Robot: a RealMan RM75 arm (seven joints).
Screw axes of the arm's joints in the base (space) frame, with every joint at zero. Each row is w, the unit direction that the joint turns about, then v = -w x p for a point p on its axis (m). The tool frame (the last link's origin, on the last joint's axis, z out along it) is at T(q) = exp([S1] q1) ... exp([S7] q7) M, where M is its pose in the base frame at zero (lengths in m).
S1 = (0, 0, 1, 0.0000, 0.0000, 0.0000)
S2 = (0, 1, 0, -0.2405, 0.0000, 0.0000)
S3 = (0, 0, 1, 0.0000, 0.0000, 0.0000)
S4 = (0, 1, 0, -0.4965, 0.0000, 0.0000)
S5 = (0, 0, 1, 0.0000, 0.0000, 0.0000)
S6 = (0, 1, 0, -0.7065, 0.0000, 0.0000)
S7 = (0, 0, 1, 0.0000, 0.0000, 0.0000)
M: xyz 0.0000 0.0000 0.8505 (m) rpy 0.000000 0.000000 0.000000 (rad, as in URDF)
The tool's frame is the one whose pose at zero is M.
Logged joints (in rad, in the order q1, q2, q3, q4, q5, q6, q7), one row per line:
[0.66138 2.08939 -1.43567 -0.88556 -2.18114 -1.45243 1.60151]
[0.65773 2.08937 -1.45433 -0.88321 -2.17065 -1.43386 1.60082]
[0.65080 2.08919 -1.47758 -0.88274 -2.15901 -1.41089 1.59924]
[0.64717 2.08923 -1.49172 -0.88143 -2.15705 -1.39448 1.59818]
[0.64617 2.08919 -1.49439 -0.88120 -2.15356 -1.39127 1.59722]
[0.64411 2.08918 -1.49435 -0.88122 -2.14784 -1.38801 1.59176]
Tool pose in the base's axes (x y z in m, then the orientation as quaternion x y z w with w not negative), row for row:
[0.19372 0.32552 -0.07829 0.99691 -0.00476 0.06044 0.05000]
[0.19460 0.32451 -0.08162 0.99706 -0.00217 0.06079 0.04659]
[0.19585 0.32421 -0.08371 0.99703 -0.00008 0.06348 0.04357]
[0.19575 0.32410 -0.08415 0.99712 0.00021 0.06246 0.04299]
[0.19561 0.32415 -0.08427 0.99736 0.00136 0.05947 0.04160]
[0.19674 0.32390 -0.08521 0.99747 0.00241 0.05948 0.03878]
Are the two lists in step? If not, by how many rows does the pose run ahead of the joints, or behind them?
The pose runs 1 row ahead of the joints: the pose in row i belongs to the joints in row i + 1.
